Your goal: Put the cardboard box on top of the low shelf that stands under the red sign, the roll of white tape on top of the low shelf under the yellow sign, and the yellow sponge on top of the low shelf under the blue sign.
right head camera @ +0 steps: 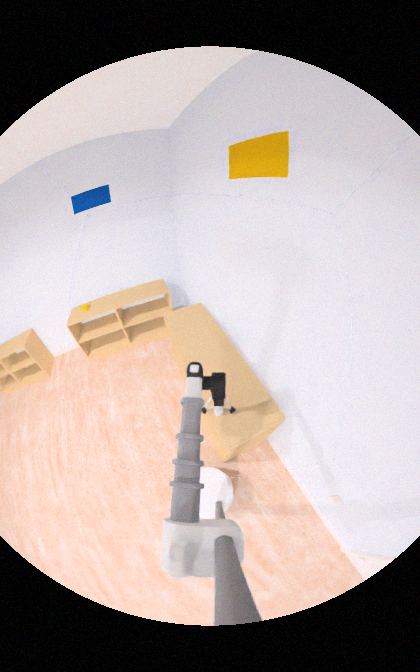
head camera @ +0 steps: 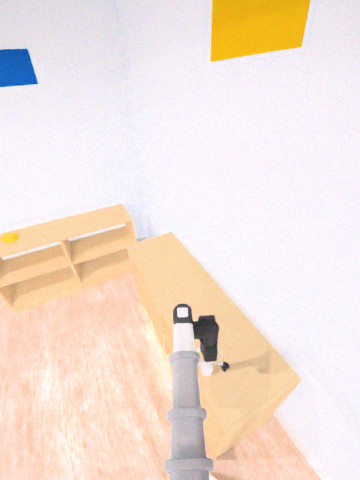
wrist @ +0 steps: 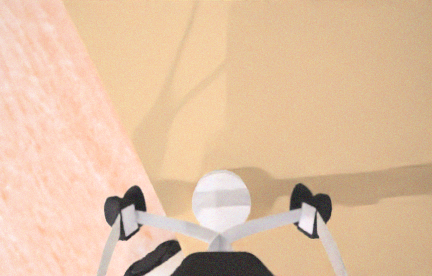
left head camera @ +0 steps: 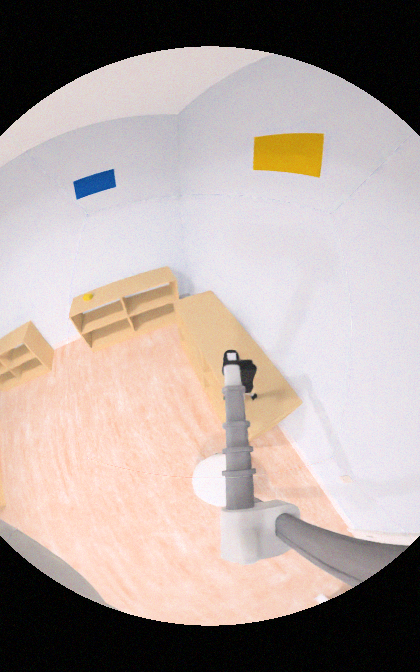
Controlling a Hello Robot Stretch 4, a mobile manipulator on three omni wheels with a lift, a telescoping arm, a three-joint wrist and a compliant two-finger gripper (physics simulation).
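Frame: origin at the robot's base, x up, y ahead, z left, level; metres.
Seen in the pictures: gripper, between the fingertips: [right head camera: 217,411] [head camera: 206,370] [wrist: 217,201]; robot's base, origin of its link: [right head camera: 204,491].
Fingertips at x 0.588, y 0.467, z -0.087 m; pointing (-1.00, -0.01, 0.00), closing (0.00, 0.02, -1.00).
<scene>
Offsets run from my fingertips to a thing's top centre. Level surfaces: height alone.
The white tape roll @[dx +0.018, dy +0.003, dz -0.003 m] [head camera: 207,370] [right head camera: 218,411] [wrist: 221,200] is on the low shelf @[dx -0.006 m] [head camera: 170,265] [left head camera: 210,315] [right head camera: 195,327] [wrist: 325,100] under the yellow sign @[dx +1.235, dy +0.517, dz -0.160 m] [head camera: 260,30] [left head camera: 289,154] [right head camera: 259,156]. My gripper [right head camera: 218,410] [wrist: 217,201] is open around the roll, with a gap on each side. The yellow sponge @[dx +0.039, dy +1.026, dz +1.475 m] [head camera: 10,237] [left head camera: 88,297] [right head camera: 85,308] lies on top of the low shelf [head camera: 90,220] [left head camera: 145,280] [right head camera: 140,291] under the blue sign [head camera: 15,67] [left head camera: 95,184] [right head camera: 91,199]. The cardboard box and red sign do not show.
Another low shelf [left head camera: 40,342] [right head camera: 40,347] stands at the left. The yellow-sign shelf runs along the right wall [head camera: 300,200]. My extended arm [head camera: 186,390] [left head camera: 237,430] [right head camera: 190,425] reaches over its left part. My white round base [left head camera: 207,480] [right head camera: 217,487] is near its front end.
</scene>
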